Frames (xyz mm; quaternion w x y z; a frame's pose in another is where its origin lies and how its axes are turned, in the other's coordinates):
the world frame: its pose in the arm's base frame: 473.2 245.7 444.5 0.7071 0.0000 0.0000 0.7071
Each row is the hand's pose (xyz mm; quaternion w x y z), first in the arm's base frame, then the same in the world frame.
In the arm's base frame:
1: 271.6 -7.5 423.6 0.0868 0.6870 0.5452 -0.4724
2: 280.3 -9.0 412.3 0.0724 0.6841 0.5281 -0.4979
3: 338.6 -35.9 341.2 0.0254 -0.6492 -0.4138 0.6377
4: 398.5 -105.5 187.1 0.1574 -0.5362 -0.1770 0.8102
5: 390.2 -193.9 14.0 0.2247 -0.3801 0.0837 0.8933
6: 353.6 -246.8 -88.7 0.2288 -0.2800 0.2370 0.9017
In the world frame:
1: -253.2 201.6 -20.9 0.2727 -0.8713 0.1003 0.3954
2: -254.7 192.9 -32.2 0.3009 -0.8571 0.1103 0.4033
3: -281.6 134.6 -103.3 0.4689 -0.7517 0.1665 0.4330
4: -351.2 74.7 -257.4 0.6842 -0.5043 0.2540 0.4616
5: -439.6 83.0 -430.5 0.7906 -0.2096 0.3280 0.4728
6: -492.5 119.6 -533.2 0.7994 -0.0304 0.3656 0.4758

